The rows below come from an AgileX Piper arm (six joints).
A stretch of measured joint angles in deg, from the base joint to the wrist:
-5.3, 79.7, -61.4, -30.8, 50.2, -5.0
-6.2, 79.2, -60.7, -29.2, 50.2, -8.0
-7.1, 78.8, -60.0, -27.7, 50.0, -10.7
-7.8, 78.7, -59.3, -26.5, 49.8, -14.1
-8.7, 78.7, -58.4, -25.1, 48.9, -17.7
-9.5, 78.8, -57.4, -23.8, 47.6, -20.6
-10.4, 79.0, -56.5, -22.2, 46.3, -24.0
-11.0, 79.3, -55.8, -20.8, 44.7, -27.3
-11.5, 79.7, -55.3, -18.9, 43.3, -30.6
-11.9, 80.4, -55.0, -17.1, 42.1, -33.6
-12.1, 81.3, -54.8, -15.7, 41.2, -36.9
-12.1, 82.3, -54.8, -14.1, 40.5, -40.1
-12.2, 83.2, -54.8, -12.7, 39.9, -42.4
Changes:
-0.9, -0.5, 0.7, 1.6, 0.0, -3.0
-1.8, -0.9, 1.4, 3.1, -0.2, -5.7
-2.5, -1.0, 2.1, 4.3, -0.4, -9.1
-3.4, -1.0, 3.0, 5.7, -1.3, -12.7
-4.2, -0.9, 4.0, 7.0, -2.6, -15.6
-5.1, -0.7, 4.9, 8.6, -3.9, -19.0
-5.7, -0.4, 5.6, 10.0, -5.5, -22.3
-6.2, 0.0, 6.1, 11.9, -6.9, -25.6
-6.6, 0.7, 6.4, 13.7, -8.1, -28.6
-6.8, 1.6, 6.6, 15.1, -9.0, -31.9
-6.8, 2.6, 6.6, 16.7, -9.7, -35.1
-6.9, 3.5, 6.6, 18.1, -10.3, -37.4

